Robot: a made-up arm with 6 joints.
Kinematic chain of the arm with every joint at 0, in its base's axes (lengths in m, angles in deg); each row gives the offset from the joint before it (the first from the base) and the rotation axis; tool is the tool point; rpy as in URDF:
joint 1: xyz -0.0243 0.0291 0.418 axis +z
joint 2: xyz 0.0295 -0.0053 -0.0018 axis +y
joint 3: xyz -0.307 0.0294 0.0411 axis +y
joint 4: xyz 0.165 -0.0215 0.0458 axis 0.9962 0 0.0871
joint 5: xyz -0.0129 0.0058 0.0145 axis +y
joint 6: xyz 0.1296 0.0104 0.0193 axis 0.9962 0 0.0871
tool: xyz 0.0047 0.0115 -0.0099 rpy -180 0 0
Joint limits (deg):
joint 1: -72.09..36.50
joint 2: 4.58..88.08
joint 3: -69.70..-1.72
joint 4: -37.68..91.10
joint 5: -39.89..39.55
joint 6: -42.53..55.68
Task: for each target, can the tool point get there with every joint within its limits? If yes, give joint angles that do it. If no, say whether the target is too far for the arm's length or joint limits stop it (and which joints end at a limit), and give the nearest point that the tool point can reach.
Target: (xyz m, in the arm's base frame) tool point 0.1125 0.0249 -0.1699
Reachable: no: joint limits stop it (at a limit: joint 2, joint 3, joint 4, joint 6) | nearest point 0.0972 0.0254 0.4386 | short by 0.609 m
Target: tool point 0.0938 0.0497 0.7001
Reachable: yes | joints 21.79 40.54 -28.83 56.60 -13.11 40.66
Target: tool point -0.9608 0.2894 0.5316
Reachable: no: too far | nearest point -0.3374 0.1161 0.7690 | short by 0.689 m
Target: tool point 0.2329 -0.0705 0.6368
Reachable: yes | joints -27.57 77.31 -52.30 5.81 15.16 -9.15
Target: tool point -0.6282 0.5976 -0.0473
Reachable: no: too far | nearest point -0.0743 0.0762 0.4776 | short by 0.924 m
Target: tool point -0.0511 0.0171 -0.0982
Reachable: no: joint limits stop it (at a limit: joint 2, joint 3, joint 5) | nearest point -0.0385 0.0227 0.4443 | short by 0.543 m
